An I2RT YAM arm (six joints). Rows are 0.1 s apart.
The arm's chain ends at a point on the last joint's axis. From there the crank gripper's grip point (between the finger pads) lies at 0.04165 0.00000 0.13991 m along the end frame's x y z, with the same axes.
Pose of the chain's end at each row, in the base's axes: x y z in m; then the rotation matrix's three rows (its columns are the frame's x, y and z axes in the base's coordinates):
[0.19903 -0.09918 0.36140], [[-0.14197 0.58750 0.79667], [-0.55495 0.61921 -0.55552], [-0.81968 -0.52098 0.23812]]
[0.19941 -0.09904 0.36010], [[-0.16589 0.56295 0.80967], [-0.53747 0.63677 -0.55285], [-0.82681 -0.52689 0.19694]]
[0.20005 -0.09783 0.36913], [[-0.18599 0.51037 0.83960], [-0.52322 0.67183 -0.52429], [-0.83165 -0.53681 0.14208]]
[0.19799 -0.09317 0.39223], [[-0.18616 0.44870 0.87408], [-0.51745 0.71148 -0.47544], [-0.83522 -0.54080 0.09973]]
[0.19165 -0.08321 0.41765], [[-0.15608 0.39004 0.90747], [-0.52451 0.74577 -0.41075], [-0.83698 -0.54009 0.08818]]
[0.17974 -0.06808 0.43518], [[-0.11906 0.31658 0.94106], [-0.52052 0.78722 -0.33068], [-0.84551 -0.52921 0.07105]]
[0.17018 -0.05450 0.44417], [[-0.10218 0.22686 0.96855], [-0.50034 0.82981 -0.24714], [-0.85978 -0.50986 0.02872]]
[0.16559 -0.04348 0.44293], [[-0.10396 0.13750 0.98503], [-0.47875 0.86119 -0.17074], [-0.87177 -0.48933 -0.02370]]
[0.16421 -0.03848 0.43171], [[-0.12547 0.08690 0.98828], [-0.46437 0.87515 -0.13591], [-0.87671 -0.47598 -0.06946]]
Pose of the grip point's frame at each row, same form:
[0.30458 -0.20002 0.36058], [[-0.14197 0.58750 0.79667], [-0.55495 0.61921 -0.55552], [-0.81968 -0.52098 0.23812]]
[0.30578 -0.19877 0.35322], [[-0.16589 0.56295 0.80967], [-0.53747 0.63677 -0.55285], [-0.82681 -0.52689 0.19694]]
[0.30977 -0.19298 0.35437], [[-0.18599 0.51037 0.83960], [-0.52322 0.67183 -0.52429], [-0.83165 -0.53681 0.14208]]
[0.31253 -0.18124 0.37140], [[-0.18616 0.44870 0.87408], [-0.51745 0.71148 -0.47544], [-0.83522 -0.54080 0.09973]]
[0.31211 -0.16252 0.39513], [[-0.15608 0.39004 0.90747], [-0.52451 0.74577 -0.41075], [-0.83698 -0.54009 0.08818]]
[0.30644 -0.13603 0.40991], [[-0.11906 0.31658 0.94106], [-0.52052 0.78722 -0.33068], [-0.84551 -0.52921 0.07105]]
[0.30143 -0.10992 0.41238], [[-0.10218 0.22686 0.96855], [-0.50034 0.82981 -0.24714], [-0.85978 -0.50986 0.02872]]
[0.29908 -0.08731 0.40330], [[-0.10396 0.13750 0.98503], [-0.47875 0.86119 -0.17074], [-0.87177 -0.48933 -0.02370]]
[0.29725 -0.07684 0.38548], [[-0.12547 0.08690 0.98828], [-0.46437 0.87515 -0.13591], [-0.87671 -0.47598 -0.06946]]

